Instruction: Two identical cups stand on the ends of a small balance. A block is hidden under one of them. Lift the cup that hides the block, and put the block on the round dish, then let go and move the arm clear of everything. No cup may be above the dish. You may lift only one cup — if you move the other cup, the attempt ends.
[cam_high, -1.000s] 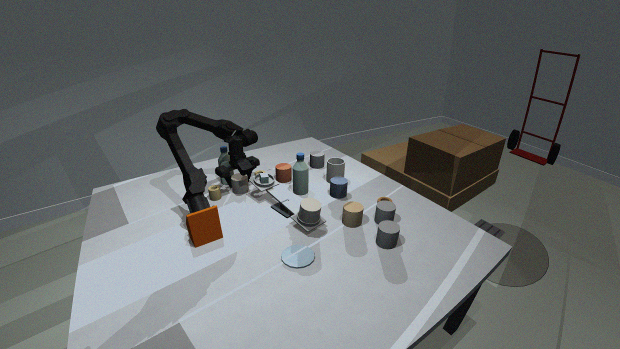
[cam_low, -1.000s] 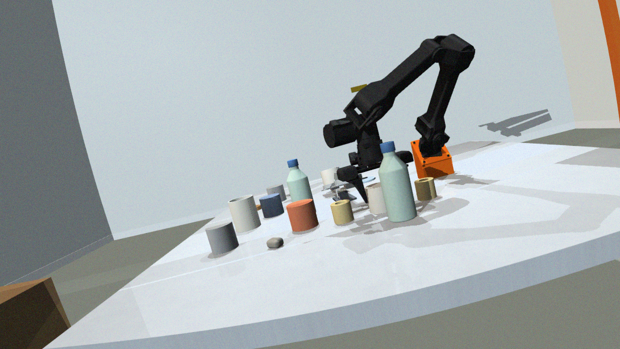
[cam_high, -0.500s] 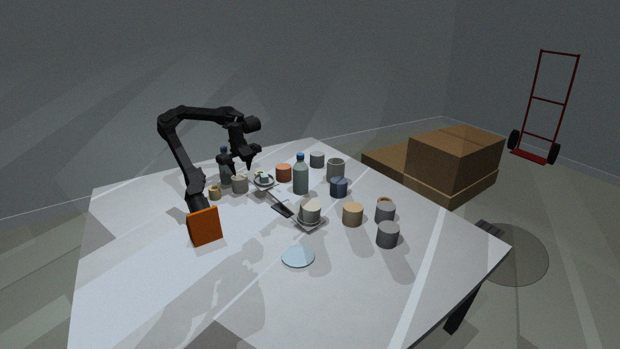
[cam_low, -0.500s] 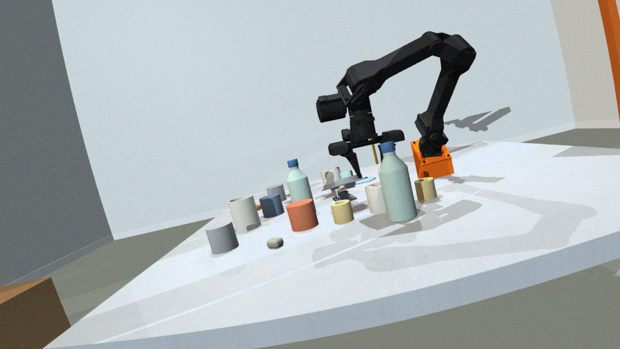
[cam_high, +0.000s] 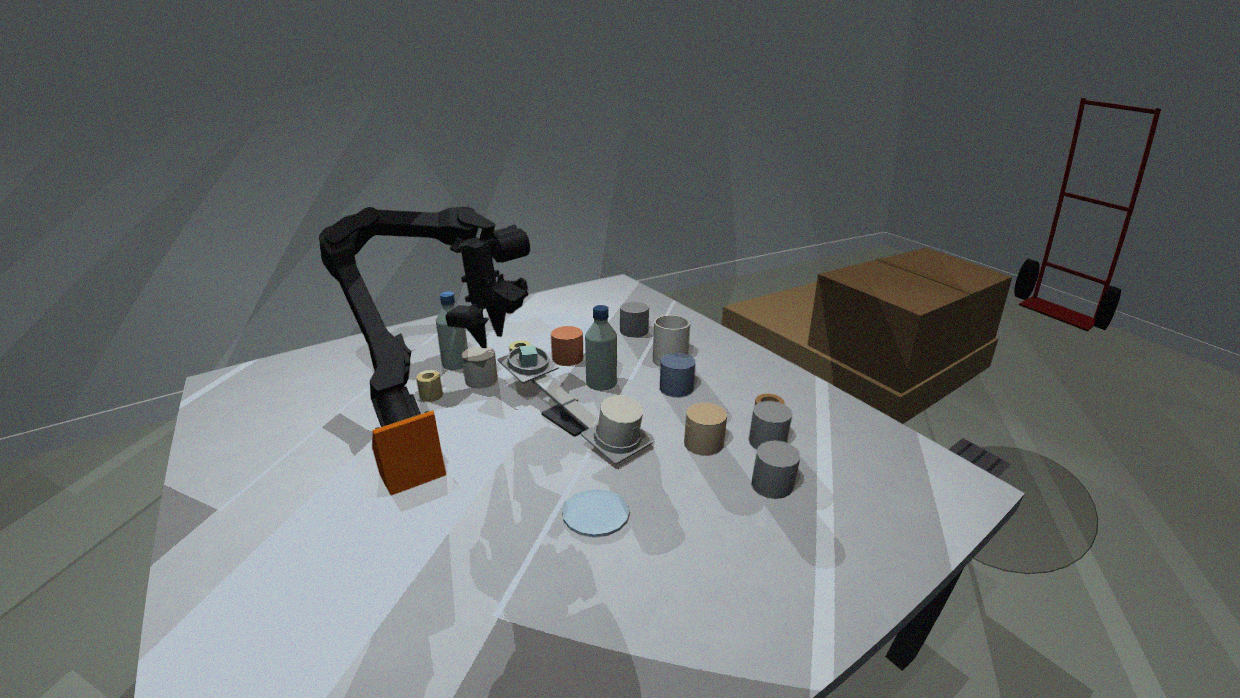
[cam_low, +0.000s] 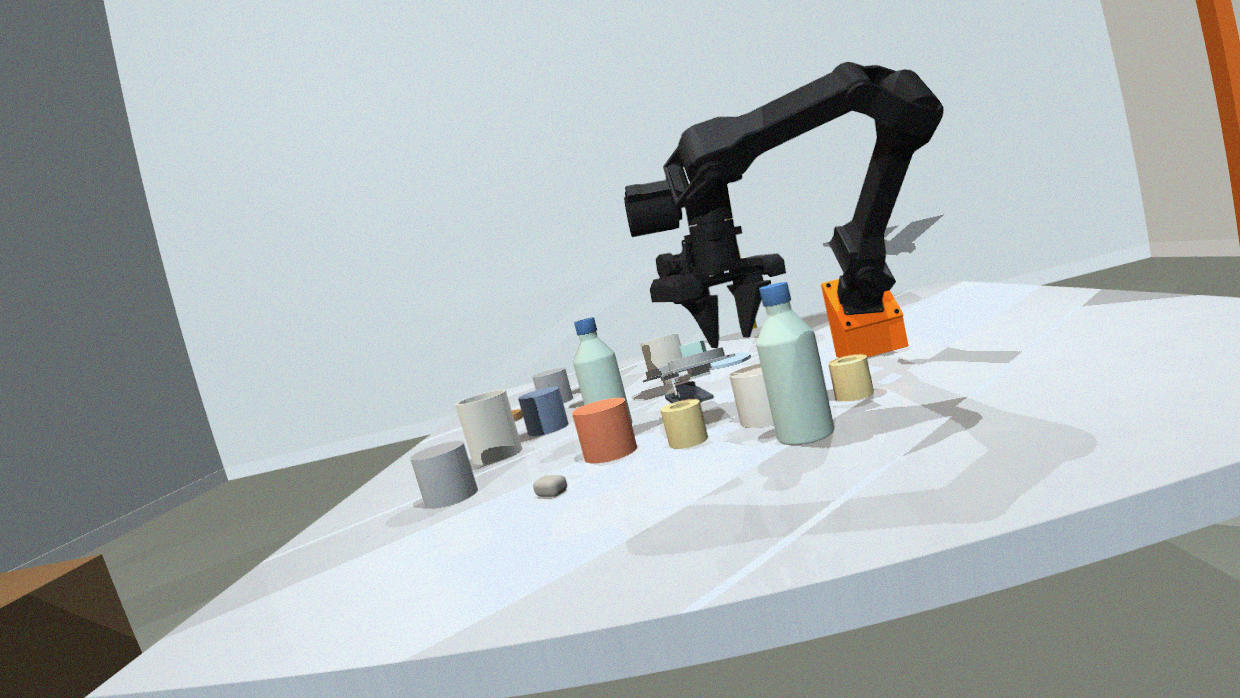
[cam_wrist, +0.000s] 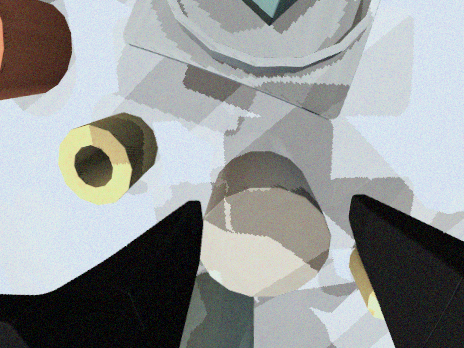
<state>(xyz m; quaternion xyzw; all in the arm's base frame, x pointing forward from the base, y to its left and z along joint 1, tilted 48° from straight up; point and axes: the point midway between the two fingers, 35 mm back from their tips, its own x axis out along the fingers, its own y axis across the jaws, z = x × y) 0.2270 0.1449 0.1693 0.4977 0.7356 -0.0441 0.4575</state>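
The teal block is 5 cm ahead of my gripper tip, 7 cm to the right of it and 1 cm below it. Round my gripper tip: cream cup (12 cm ahead, 34 cm to the right, 4 cm below); round dish (1 cm ahead, 44 cm to the right, 10 cm below).
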